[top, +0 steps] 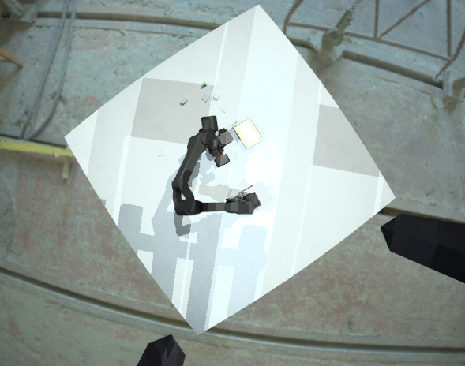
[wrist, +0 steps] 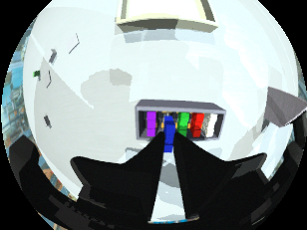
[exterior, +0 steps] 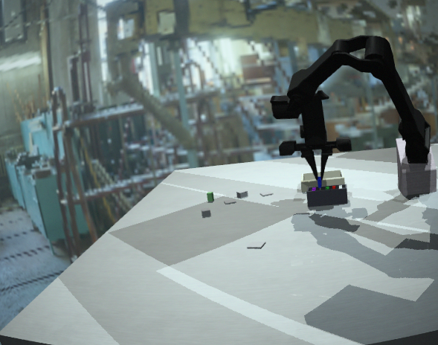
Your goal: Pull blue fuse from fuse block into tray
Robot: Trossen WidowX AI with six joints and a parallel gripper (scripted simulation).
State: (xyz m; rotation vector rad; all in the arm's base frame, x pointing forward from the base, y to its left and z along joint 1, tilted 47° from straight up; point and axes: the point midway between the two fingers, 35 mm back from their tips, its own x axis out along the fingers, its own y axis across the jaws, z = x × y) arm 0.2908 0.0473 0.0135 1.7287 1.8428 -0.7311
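Right now the cream tray is 18 cm to the right of my gripper tip and 6 cm below it. The rest, counted from my gripper tip: blue fuse (1 cm below).
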